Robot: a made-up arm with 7 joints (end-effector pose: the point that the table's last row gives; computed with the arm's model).
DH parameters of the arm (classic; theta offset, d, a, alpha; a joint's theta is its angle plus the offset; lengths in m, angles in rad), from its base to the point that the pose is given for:
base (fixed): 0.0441 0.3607 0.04 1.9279
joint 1: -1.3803 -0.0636 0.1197 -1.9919
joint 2: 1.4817 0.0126 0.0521 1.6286
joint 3: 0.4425 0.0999 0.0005 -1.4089
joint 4: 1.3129 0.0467 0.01 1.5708
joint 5: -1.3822 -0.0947 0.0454 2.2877
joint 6: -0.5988 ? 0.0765 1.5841
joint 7: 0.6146 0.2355 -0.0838 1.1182
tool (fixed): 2.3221 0.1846 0 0
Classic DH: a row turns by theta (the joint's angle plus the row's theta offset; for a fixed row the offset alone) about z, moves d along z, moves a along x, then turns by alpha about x.
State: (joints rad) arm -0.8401 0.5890 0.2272 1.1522 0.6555 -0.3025 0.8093
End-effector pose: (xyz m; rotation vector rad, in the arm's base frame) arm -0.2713 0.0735 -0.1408 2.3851 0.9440 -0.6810
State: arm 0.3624 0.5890 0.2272 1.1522 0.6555 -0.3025 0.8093
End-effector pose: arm 0.3917 0.0913 -0.1103 2.4403 -0.0259 0.5719
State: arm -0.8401 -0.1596 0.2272 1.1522 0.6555 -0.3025 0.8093
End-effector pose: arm -0.0268 -0.1908 -0.1119 1.7874 0.7622 -0.2204
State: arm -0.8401 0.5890 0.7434 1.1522 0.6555 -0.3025 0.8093
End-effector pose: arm -0.4092 -0.0280 -0.0095 2.0790 0.6214 -1.1806
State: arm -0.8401 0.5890 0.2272 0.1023 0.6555 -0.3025 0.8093
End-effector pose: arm 0.0498 -0.1150 -0.0489 1.3929 1.4361 -0.1618
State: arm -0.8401 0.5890 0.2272 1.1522 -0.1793 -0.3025 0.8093
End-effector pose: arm -0.3153 -0.1027 -0.0050 1.8868 0.1434 -0.8545
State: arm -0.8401 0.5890 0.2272 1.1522 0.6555 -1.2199 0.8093
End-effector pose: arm -0.1555 0.3884 -0.0630 -2.7733 -0.7763 0.0380
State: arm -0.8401 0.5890 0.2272 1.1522 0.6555 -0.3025 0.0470
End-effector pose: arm -0.1595 0.1518 -0.1184 1.9765 1.5214 0.0346
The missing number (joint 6, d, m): 0.0753
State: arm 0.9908 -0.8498 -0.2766 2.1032 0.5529 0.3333 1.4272
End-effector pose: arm 0.4501 -0.4034 0.1649 1.8194 -1.7299 0.9612
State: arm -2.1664 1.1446 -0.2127 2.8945 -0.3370 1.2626 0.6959
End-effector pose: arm 0.2204 0.0070 0.7668 1.3024 -0.9345 1.8974
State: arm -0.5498 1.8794 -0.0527 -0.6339 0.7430 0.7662 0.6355
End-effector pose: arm 0.3220 -0.0887 0.1430 1.1839 0.8672 0.2850
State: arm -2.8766 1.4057 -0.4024 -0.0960 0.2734 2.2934 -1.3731
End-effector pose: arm 0.1173 -0.2170 0.4006 2.1767 -1.6398 0.1538
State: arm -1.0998 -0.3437 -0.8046 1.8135 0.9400 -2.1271 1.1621
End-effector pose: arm -0.3662 0.3210 0.4054 -0.9339 -0.8982 0.1431
